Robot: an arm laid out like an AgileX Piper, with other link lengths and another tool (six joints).
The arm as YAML. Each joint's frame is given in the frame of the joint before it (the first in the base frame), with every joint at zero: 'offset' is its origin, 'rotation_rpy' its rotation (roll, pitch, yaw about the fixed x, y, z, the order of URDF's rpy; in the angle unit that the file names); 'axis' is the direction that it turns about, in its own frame. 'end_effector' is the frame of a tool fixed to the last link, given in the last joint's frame.
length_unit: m
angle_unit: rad
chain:
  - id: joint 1
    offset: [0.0, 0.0, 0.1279]
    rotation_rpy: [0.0, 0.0, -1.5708]
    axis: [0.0, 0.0, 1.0]
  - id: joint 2
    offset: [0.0, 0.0, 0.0]
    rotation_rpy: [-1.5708, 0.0, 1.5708]
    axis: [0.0, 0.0, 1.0]
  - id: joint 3
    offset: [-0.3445, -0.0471, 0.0]
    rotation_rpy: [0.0, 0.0, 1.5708]
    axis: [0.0, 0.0, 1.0]
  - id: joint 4
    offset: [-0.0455, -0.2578, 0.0]
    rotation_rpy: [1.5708, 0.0, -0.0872]
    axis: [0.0, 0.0, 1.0]
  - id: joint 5
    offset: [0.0, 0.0, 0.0]
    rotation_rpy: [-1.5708, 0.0, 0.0]
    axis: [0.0, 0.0, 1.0]
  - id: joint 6
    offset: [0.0, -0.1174, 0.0]
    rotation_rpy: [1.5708, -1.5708, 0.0]
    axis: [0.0, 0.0, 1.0]
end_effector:
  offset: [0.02, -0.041, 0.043]
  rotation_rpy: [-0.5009, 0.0, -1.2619]
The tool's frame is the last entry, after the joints.
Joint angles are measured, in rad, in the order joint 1, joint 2, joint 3, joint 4, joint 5, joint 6. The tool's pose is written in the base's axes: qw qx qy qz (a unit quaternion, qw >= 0); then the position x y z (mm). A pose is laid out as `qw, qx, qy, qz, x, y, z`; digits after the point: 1 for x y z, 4 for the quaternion.
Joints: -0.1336 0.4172 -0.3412 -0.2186 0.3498 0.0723
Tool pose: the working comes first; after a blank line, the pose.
Where each joint sits with the arm in this pose, in the base's axes (m; each line is computed from the numbers above, not from the rounded line before):
joint 1: 0.0000 0.0000 0.1279
joint 2: 0.0000 0.0000 0.1279
joint 3: -0.2932 0.0394 0.3106
joint 4: -0.0350 0.0047 0.3363
joint 5: -0.0350 0.0047 0.3363
joint 6: 0.0735 -0.0187 0.2983
the tool: 0.1023 -0.0113 0.2431

0.5993, -0.0021, 0.7799, 0.1808, 102.3, -11.3, 243.1
